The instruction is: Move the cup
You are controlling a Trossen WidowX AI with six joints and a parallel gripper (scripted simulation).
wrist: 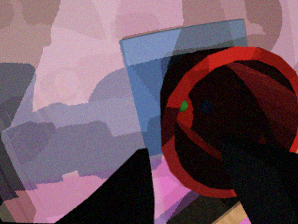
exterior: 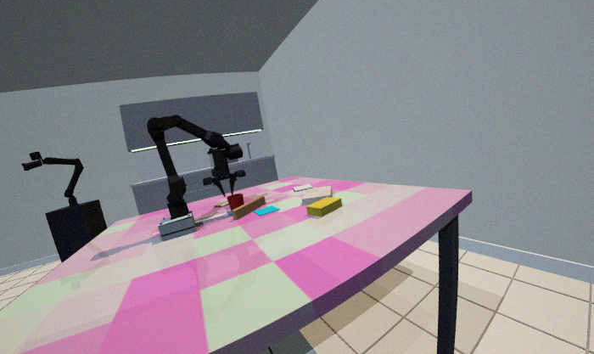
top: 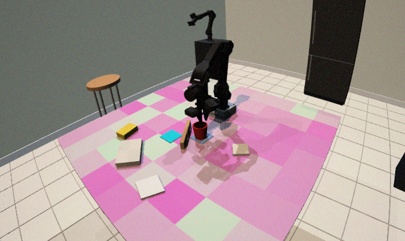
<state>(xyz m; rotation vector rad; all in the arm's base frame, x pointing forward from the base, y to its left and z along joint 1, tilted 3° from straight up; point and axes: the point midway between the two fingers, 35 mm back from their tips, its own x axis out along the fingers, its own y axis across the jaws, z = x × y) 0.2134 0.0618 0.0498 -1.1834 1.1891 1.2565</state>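
My gripper tip is now 3 cm short of the red cup and 4 cm above it. From my gripper tip the other things lie so: teal pad: 13 cm ahead, 12 cm to the right, 9 cm below; blue pad: 2 cm ahead, 1 cm to the left, 9 cm below; wooden block: 8 cm ahead, 6 cm to the right, 7 cm below.
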